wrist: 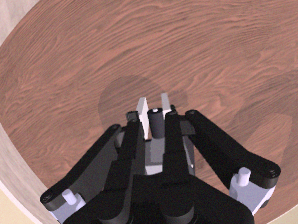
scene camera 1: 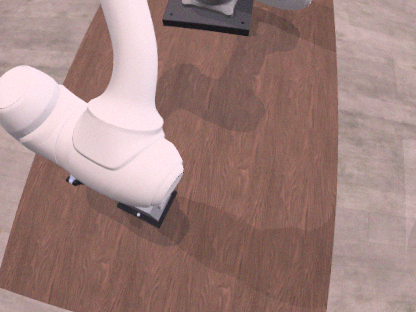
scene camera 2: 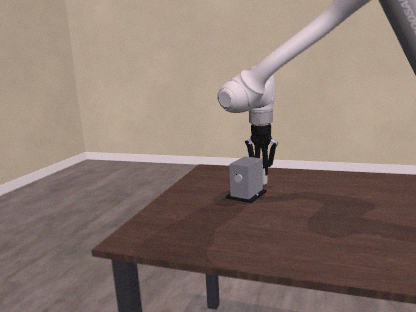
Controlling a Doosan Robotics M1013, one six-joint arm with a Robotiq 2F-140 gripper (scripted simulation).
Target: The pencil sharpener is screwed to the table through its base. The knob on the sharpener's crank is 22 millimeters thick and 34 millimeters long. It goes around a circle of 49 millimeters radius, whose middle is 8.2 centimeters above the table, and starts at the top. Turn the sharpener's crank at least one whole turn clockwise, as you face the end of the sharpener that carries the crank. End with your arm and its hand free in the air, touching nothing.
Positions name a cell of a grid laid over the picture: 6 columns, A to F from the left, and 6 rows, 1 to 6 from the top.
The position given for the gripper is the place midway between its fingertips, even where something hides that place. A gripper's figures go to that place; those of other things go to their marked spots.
Scene:
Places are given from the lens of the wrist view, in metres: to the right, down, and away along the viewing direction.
gripper (wrist: D3): 0.01, -0.01, 0.22
grey pencil sharpener (wrist: D4): 0.07, 0.05, 0.24

